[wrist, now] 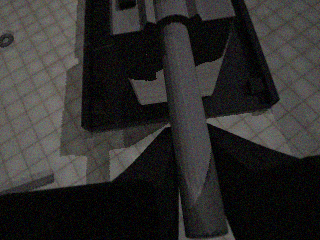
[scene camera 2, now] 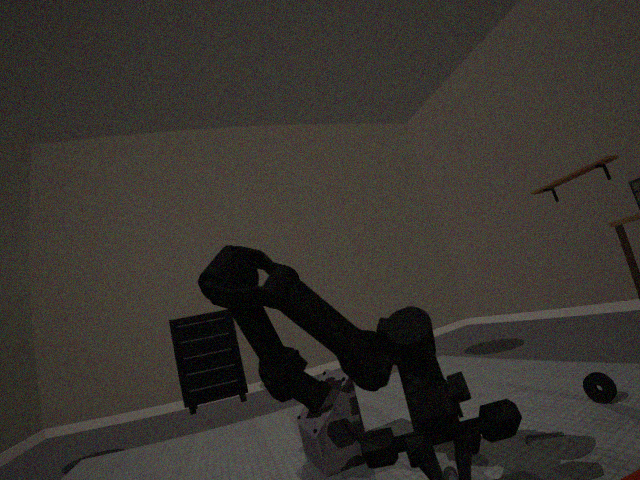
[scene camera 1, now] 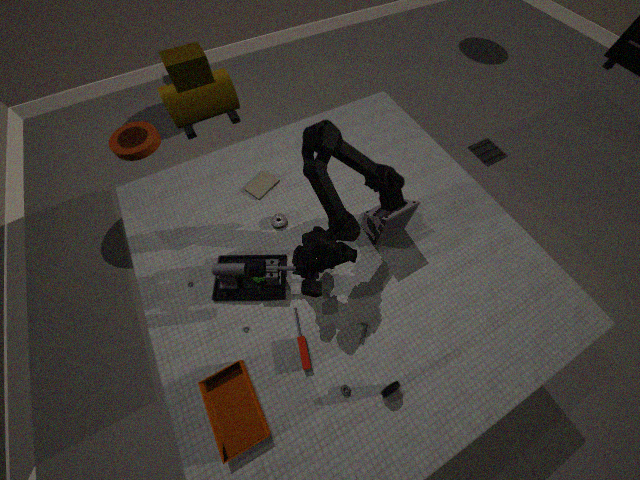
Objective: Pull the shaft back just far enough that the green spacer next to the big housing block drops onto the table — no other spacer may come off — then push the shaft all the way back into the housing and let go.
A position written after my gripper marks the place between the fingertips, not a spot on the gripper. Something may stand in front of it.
In view: my gripper (scene camera 1: pixel 293 271) and a grey housing block (wrist: pixel 123 85).
My gripper is seen too in the wrist view (wrist: pixel 185 133).
